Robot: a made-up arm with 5 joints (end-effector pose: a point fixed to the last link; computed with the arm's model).
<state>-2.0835 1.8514 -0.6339 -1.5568 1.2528</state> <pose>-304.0 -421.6 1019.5 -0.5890 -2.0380 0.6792</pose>
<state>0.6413 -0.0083 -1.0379 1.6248 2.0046</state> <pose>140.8 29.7 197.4 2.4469 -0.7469 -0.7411</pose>
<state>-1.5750 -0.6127 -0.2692 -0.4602 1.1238</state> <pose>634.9 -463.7 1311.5 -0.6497 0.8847 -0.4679</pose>
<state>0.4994 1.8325 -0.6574 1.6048 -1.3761</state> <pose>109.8 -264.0 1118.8 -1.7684 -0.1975 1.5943</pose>
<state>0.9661 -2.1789 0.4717 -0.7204 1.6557</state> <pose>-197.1 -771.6 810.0 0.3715 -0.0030 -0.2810</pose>
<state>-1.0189 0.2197 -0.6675 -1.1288 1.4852</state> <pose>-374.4 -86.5 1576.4 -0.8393 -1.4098 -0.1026</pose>
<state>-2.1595 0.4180 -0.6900 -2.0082 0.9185</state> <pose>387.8 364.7 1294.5 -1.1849 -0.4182 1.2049</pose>
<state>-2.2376 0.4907 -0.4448 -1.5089 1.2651</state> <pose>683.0 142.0 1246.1 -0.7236 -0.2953 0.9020</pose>
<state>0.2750 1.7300 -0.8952 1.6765 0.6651</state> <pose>292.8 -362.9 1329.5 0.4130 -1.2531 1.5635</pose>
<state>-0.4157 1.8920 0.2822 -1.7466 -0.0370</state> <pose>-539.5 238.8 680.6 -2.4617 -0.9740 -0.8301</pose>
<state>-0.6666 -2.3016 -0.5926 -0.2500 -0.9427</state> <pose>-89.7 -358.0 1344.0 1.8908 2.1399 -0.0749</pose>
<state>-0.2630 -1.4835 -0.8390 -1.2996 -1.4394</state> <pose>-291.2 -255.0 1458.3 0.0343 2.0935 0.4977</pose>
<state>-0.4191 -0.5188 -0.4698 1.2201 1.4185</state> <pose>-833.5 -25.1 784.6 0.9609 0.1028 -1.8545</pose>
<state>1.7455 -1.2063 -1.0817 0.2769 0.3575</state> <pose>-55.7 -219.9 -88.5 1.3643 -1.7174 0.2378</pose>
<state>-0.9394 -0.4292 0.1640 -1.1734 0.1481</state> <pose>582.1 -207.1 1418.9 -0.7036 1.2059 0.5201</pose>
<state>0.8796 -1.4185 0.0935 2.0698 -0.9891</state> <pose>-962.0 280.9 807.8 2.9460 -0.0479 1.0016</pose>
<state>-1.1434 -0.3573 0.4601 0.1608 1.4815</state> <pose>283.0 -539.8 1489.4 -0.6749 0.8229 -0.9545</pose>
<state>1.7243 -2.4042 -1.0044 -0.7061 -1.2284</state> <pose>-649.6 -350.9 154.3 0.2460 0.3364 1.0801</pose>
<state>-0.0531 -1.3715 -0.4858 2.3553 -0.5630</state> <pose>-433.9 516.4 1266.5 3.0814 -0.4840 -0.3658</pose>
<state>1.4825 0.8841 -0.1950 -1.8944 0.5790</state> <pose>-191.7 356.3 -103.3 1.2493 1.4682 1.9125</pose>
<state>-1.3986 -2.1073 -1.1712 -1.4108 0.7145</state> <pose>986.7 -355.1 1023.7 -0.8608 1.6364 -0.0095</pose>
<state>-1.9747 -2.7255 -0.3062 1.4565 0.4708</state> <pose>1061.5 -104.5 526.7 0.7288 -0.3213 1.7170</pose>
